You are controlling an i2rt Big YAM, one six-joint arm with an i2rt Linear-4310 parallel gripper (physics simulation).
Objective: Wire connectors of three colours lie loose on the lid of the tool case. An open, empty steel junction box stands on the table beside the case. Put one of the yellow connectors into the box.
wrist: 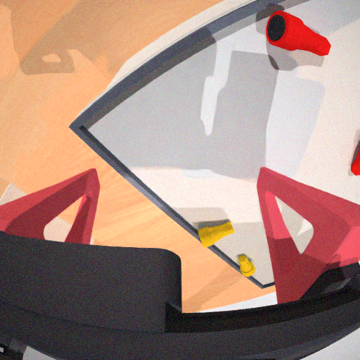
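Note:
The lid of the tool case (240, 105) is a pale surface with a dark rim. One yellow connector (216, 234) lies on its side at the lid's dark rim, its wide end over the rim. A smaller-looking yellow connector (245, 265) lies near the lid's lower corner. My gripper (177, 176) is open, with its red fingers wide apart and nothing between the tips. Both yellow connectors show below the line of the fingertips, nearer the right finger. The steel junction box cannot be made out in this view.
A red connector (299, 35) lies on its side on the lid at the top right. Part of another red connector (356, 161) shows at the right edge. The wooden table (35, 120) lies left of and below the lid. Shadows fall across the lid and table.

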